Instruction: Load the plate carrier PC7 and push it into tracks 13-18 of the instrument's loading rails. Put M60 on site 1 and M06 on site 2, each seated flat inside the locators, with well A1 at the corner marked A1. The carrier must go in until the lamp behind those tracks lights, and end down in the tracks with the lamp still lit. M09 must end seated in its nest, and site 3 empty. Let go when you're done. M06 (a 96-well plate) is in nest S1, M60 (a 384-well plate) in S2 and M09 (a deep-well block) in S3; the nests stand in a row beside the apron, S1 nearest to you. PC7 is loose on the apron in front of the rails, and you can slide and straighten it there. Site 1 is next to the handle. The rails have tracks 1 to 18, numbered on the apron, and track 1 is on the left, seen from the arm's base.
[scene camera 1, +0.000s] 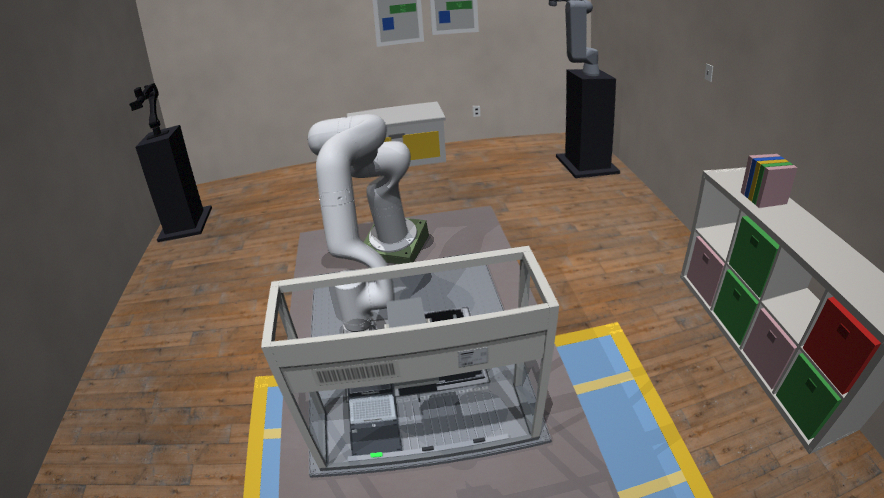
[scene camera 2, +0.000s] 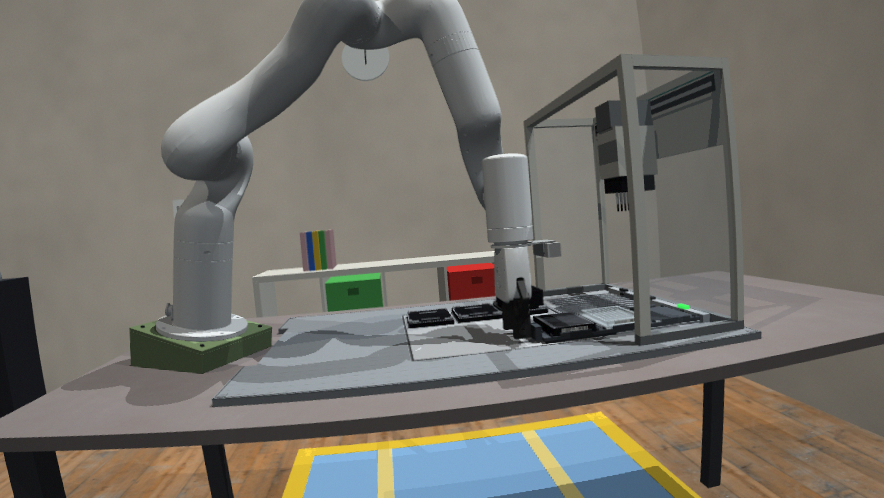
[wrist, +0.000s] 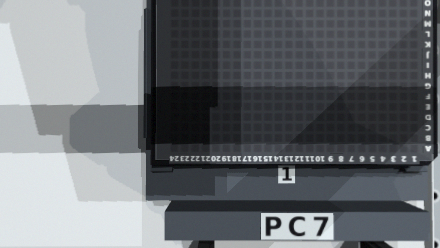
Labels:
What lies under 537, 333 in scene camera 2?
A carrier PC7.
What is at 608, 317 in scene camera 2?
A 96-well plate M06.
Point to a frame beam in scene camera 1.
At 441, 334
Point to a carrier PC7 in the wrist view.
205, 198

